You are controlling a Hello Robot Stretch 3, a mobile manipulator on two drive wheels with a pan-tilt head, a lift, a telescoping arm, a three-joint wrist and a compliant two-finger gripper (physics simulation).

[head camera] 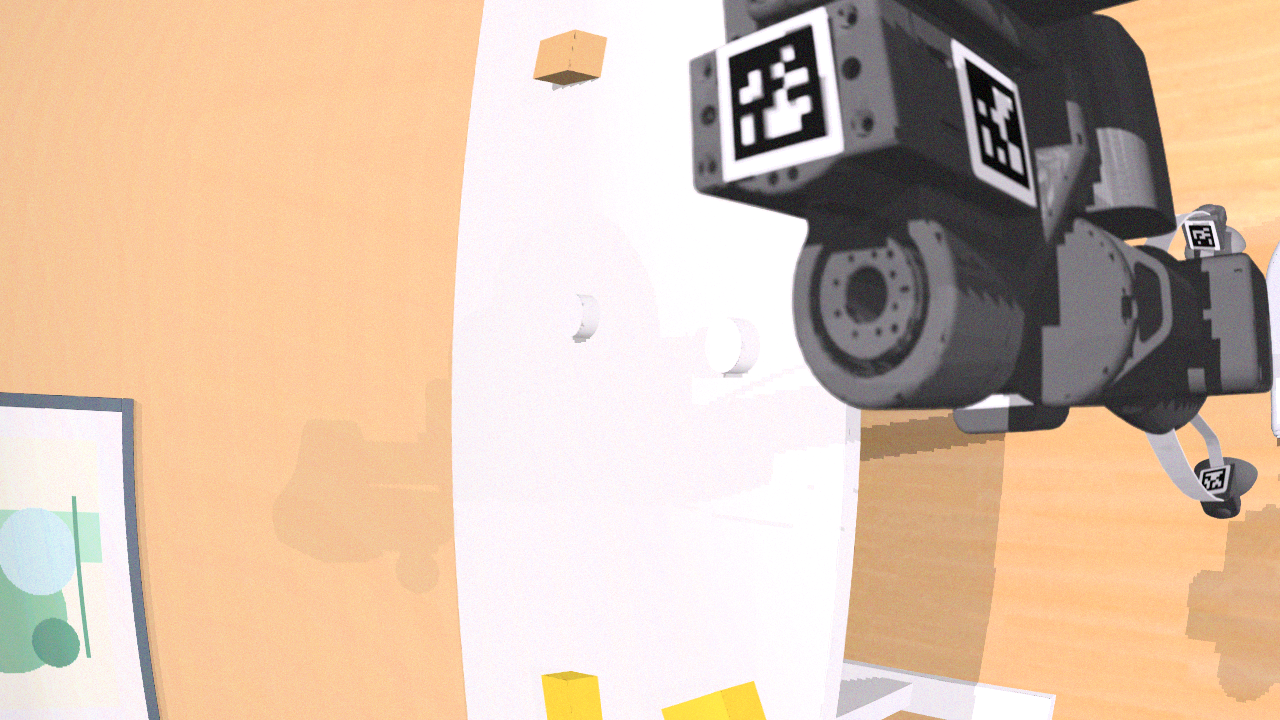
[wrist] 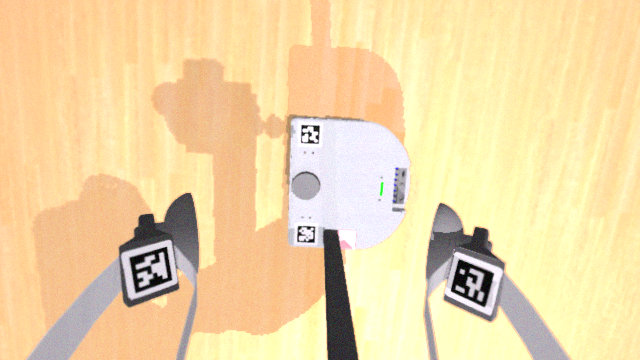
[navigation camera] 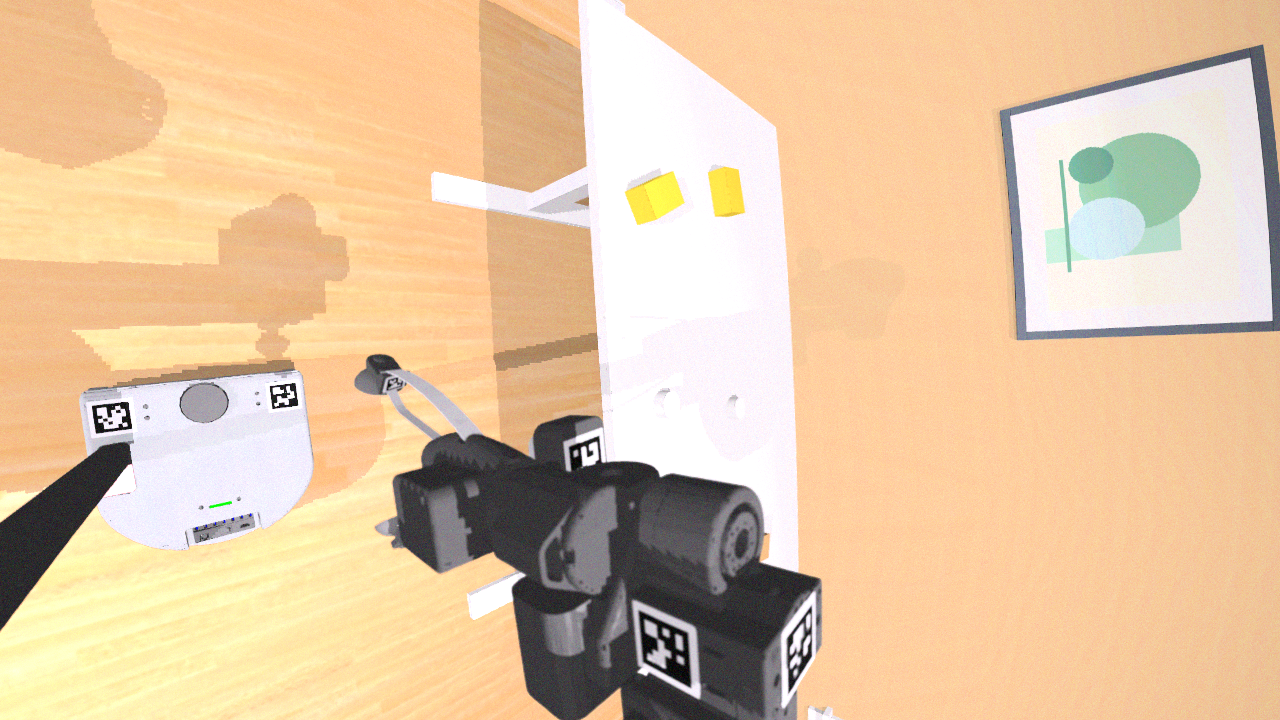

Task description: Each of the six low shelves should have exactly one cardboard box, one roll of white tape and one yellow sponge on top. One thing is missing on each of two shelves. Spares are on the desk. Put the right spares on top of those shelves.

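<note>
The white desk (head camera: 554, 501) (navigation camera: 698, 277) stands along the wall. Two white tape rolls lie mid-desk: one (head camera: 586, 317) (navigation camera: 735, 405) nearer the wall, one (head camera: 732, 346) (navigation camera: 665, 402) nearer the front edge. A cardboard box (head camera: 570, 57) (navigation camera: 765, 544) is farther along, mostly hidden by the arm in the navigation view. Two yellow sponges, one (head camera: 572, 695) (navigation camera: 726, 191) nearer the wall and one (head camera: 716, 702) (navigation camera: 654, 197) nearer the front, lie toward the other end. My gripper (head camera: 1220, 358) (navigation camera: 384, 452) (wrist: 314, 225) is open and empty, beyond the desk's front edge, pointing down over the base. The shelves do not show.
My wheeled base (navigation camera: 214, 465) (wrist: 355, 175) stands on the wooden floor in front of the desk, with the black mast (navigation camera: 62, 514) (wrist: 340, 300). My wrist (head camera: 913, 313) (navigation camera: 572, 528) hangs over the desk's front part. White desk legs (navigation camera: 483, 194) reach out below. A framed picture (head camera: 35, 550) (navigation camera: 1141, 188) hangs on the wall.
</note>
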